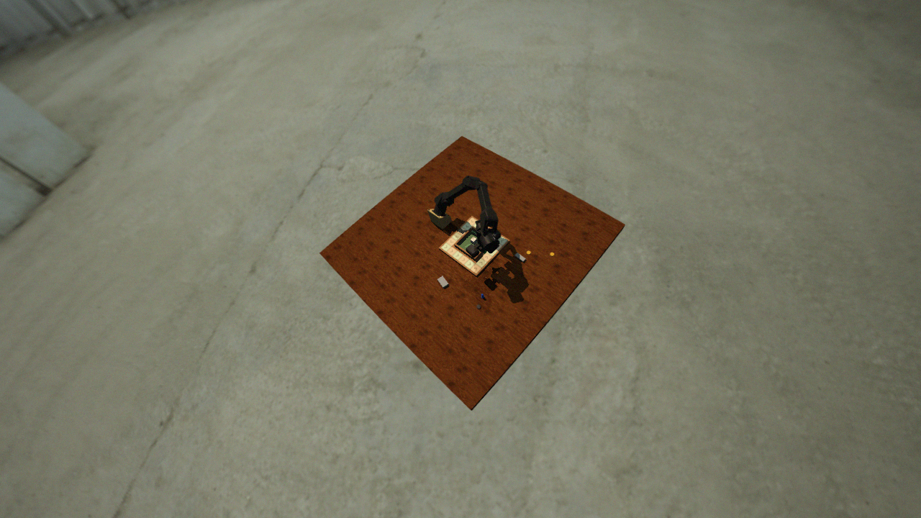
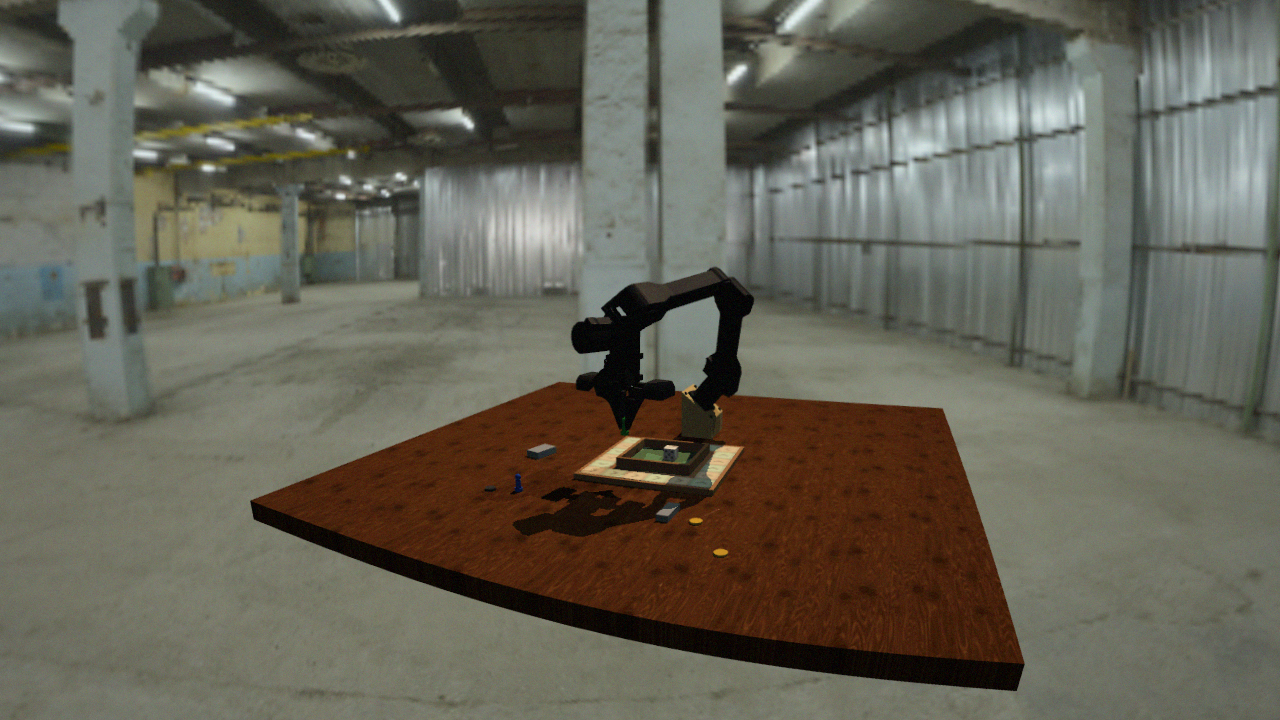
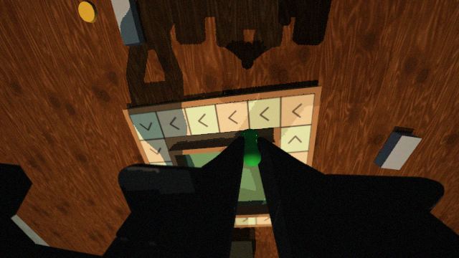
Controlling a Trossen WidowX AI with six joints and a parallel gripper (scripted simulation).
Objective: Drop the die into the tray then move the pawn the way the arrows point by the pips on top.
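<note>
My gripper tip is 140 mm past the die, 30 mm to the right of it and 80 mm above it. From my gripper tip the other things lie so: green dice tray: 130 mm behind, 20 mm to the left, 100 mm below; green pawn: 10 mm above; blue pawn: 150 mm ahead, 150 mm to the right, 90 mm below.
</note>
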